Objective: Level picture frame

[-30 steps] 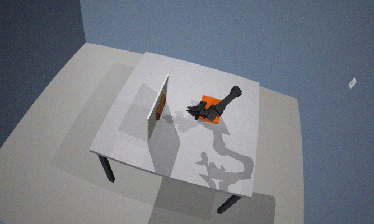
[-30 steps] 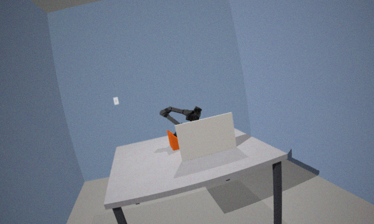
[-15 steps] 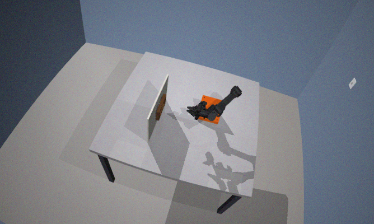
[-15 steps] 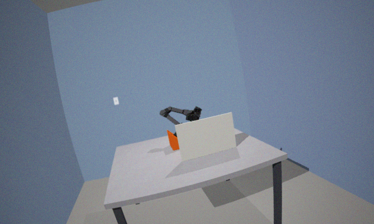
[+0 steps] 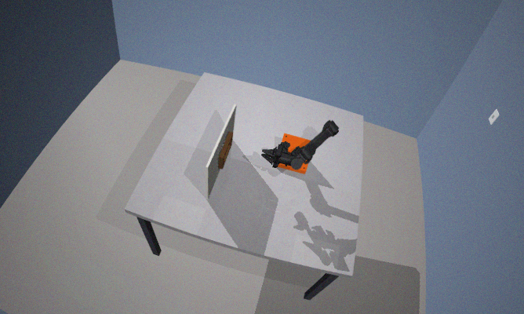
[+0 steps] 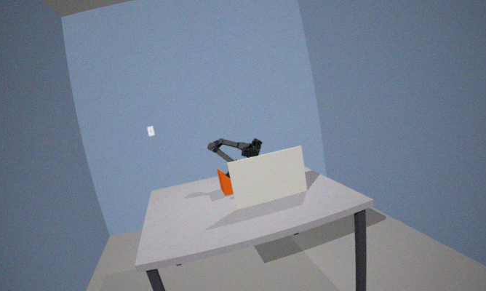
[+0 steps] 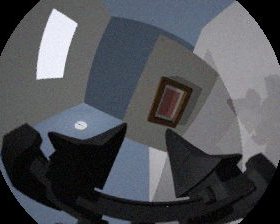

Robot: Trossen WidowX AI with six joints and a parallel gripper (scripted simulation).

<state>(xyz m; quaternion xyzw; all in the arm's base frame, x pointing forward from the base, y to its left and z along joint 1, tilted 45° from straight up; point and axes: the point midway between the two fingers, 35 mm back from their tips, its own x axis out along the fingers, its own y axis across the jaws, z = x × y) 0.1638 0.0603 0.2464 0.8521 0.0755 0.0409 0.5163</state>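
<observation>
Right now the brown wooden picture frame is 210 mm ahead of my gripper tip and 90 mm below it. From my gripper tip the other things lie so: white wall panel 220 mm ahead, 10 mm to the left, 100 mm below.
</observation>
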